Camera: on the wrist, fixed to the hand. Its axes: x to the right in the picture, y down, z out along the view.
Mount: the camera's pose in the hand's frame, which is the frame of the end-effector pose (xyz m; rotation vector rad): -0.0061 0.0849 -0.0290 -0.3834 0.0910 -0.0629
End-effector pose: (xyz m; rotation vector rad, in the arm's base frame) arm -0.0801 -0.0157 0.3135 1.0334 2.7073 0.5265
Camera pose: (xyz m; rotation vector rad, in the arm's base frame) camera -0.0331 0.0316 0.3739 0.8353 2.5560 1.0517
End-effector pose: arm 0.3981 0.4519 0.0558 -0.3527 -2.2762 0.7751
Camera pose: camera 0.4252 0.5282 0.0167 -0.4778 -2.3307 0.2799
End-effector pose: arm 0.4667 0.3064 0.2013 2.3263 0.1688 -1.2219
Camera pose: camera 0.5127 0.2477 0.2516 2.0527 0.4682 -1.0094
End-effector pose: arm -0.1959 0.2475 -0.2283 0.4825 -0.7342 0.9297
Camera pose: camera -0.2602 0.3076 -0.2467 0.1239 -0.7877 0.7247
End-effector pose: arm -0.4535 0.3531 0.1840 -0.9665 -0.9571 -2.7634
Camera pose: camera -0.4431 0.2672 0.2084 0.8042 0.4344 2.9145
